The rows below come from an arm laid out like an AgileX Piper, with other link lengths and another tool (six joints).
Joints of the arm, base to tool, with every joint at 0 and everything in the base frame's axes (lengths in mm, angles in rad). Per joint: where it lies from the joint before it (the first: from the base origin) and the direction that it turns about. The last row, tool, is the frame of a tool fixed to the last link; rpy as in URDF.
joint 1: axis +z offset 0 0 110.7
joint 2: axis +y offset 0 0 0
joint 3: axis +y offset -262.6 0 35.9
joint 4: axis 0.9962 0 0.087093 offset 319.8 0 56.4
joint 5: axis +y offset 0 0 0
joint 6: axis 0.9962 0 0.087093 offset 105.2 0 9.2
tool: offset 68.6 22 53.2 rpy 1.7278 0.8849 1.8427
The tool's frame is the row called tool.
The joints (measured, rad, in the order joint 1, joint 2, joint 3, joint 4, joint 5, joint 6), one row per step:
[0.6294, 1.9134, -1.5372, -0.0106, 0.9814, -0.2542]
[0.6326, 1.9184, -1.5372, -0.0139, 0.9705, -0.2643]
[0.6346, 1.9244, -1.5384, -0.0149, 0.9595, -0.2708]
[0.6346, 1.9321, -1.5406, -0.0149, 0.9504, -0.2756]
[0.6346, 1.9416, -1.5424, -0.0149, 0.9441, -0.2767]
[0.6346, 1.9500, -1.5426, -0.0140, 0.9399, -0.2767]
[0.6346, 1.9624, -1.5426, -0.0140, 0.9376, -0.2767]
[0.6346, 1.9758, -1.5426, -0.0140, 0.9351, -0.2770]
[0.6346, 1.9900, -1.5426, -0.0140, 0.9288, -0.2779]
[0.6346, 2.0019, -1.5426, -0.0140, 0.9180, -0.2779]
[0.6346, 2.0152, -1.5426, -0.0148, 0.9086, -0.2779]
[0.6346, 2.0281, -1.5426, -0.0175, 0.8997, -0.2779]
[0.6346, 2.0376, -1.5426, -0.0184, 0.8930, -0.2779]
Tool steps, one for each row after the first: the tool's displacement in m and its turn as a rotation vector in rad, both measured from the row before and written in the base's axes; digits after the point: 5 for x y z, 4 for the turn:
[0.00006, 0.00216, -0.00187, -0.0015, -0.0083, 0.0139]
[0.00071, 0.00203, -0.00180, 0.0013, -0.0066, 0.0086]
[0.00135, 0.00125, -0.00243, 0.0009, -0.0037, 0.0047]
[0.00109, 0.00087, -0.00379, -0.0011, 0.0010, 0.0011]
[0.00050, 0.00052, -0.00402, -0.0017, 0.0037, -0.0002]
[0.00023, 0.00018, -0.00647, -0.0060, 0.0081, 0.0000]
[0.00017, 0.00014, -0.00700, -0.0065, 0.0087, 0.0003]
[0.00054, 0.00045, -0.00711, -0.0049, 0.0062, 0.0009]
[0.00114, 0.00086, -0.00549, -0.0006, 0.0009, 0.0001]
[0.00091, 0.00058, -0.00641, -0.0029, 0.0027, 0.0004]
[0.00090, 0.00030, -0.00631, -0.0043, 0.0018, 0.0012]
[0.00058, 0.00032, -0.00461, -0.0023, 0.0018, 0.0005]

